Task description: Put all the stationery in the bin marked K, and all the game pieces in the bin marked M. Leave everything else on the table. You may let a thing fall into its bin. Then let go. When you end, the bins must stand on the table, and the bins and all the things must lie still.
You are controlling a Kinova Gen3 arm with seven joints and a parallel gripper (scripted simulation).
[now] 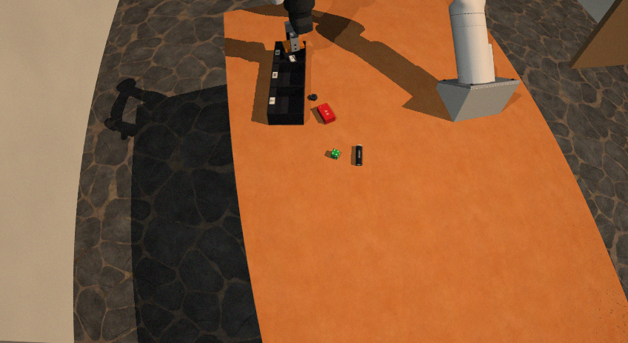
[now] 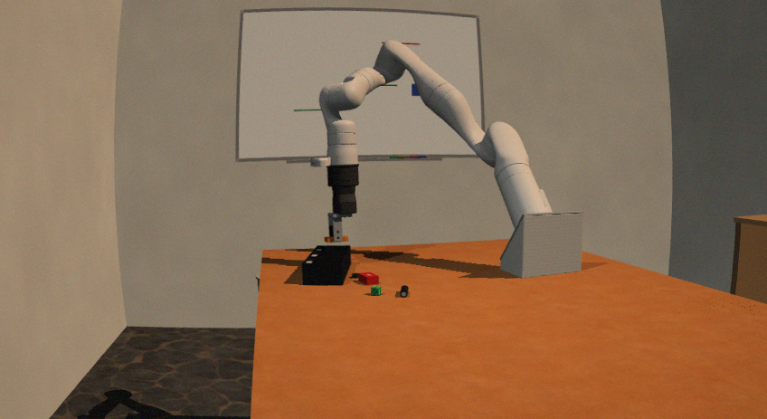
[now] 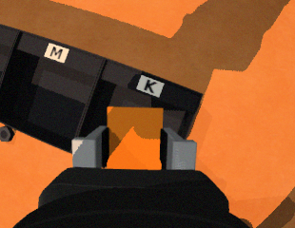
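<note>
Right now the grey-and-white piece is 7 cm below my hand. Round my hand: orange block 1 cm below; then black nut 14 cm to the left, 8 cm below, 4 cm behind; then black row 9 cm to the left, 6 cm below, 2 cm ahead.
</note>
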